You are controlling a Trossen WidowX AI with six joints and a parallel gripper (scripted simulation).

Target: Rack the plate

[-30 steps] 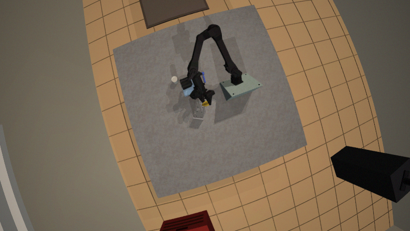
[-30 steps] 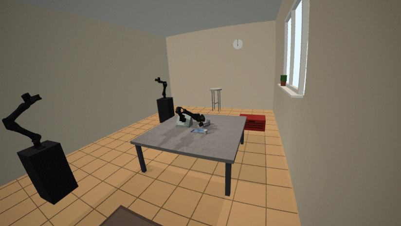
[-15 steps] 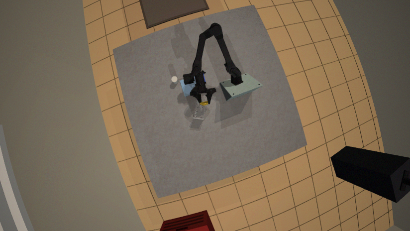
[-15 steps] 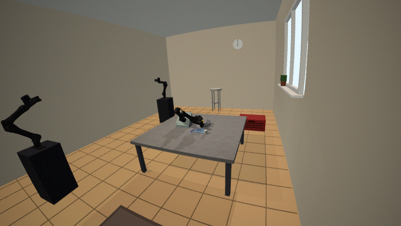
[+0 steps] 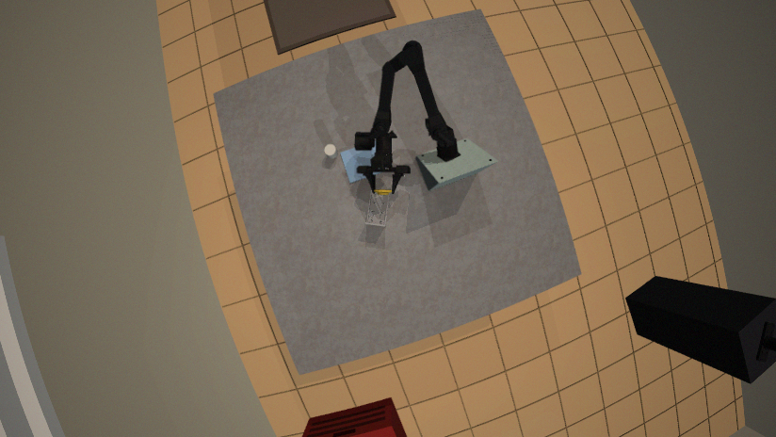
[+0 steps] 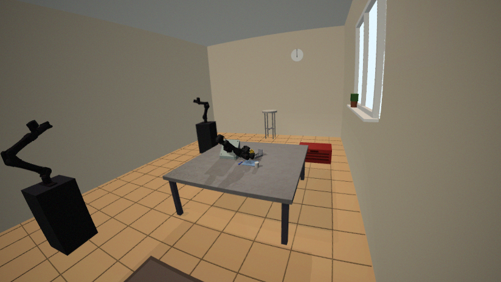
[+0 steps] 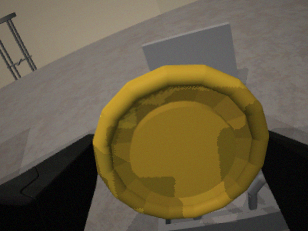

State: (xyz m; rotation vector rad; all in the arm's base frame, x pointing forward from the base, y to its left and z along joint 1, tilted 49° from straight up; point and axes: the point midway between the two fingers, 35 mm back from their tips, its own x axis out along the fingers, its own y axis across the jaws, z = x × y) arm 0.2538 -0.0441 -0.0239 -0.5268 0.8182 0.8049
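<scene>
My gripper tip is 40 mm short of the wire dish rack, 30 mm to the right of it and 50 mm above it. From my gripper tip the other things lie so: mat: 10 mm ahead, 160 mm to the right, 70 mm below; yellow plate: 10 mm to the right; blue pen-like object: 100 mm behind, 180 mm to the right, 70 mm below.
</scene>
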